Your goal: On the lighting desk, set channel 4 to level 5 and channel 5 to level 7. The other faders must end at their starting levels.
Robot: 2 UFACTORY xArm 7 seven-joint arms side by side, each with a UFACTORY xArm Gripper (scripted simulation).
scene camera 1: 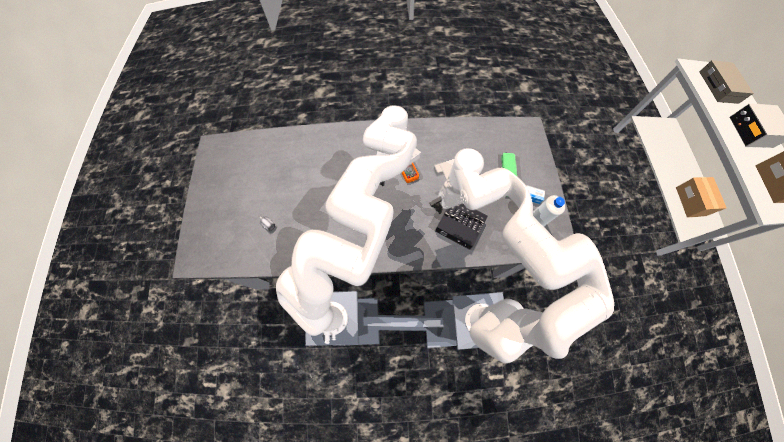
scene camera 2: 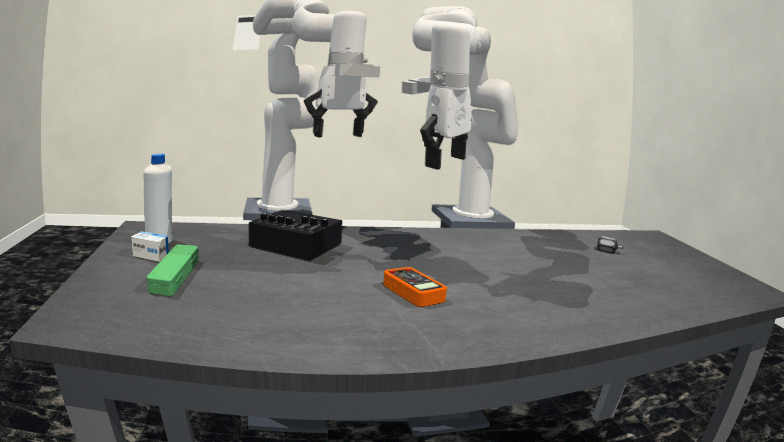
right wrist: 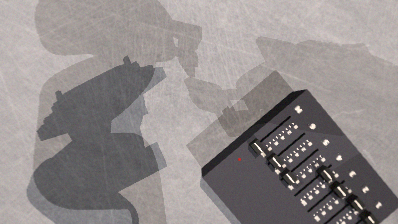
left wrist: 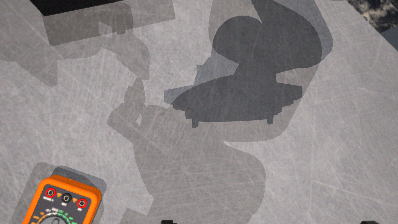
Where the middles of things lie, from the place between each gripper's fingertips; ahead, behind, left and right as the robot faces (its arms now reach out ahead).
Now: left hand (scene camera 2: pixel 445 162) 63 cm to the left of the white bottle (scene camera 2: pixel 158 176), 12 cm above it and 8 cm past it. The rest, counted from my left hand: small box (scene camera 2: pixel 150 246) 62 cm to the right, 20 cm below, 3 cm ahead.
I see my right gripper (scene camera 2: pixel 337 136) 4 cm short of the white bottle, 43 cm to the left of it and 15 cm above it. Also, from my right hand: small box: 15 cm ahead, 42 cm to the right, 23 cm below.
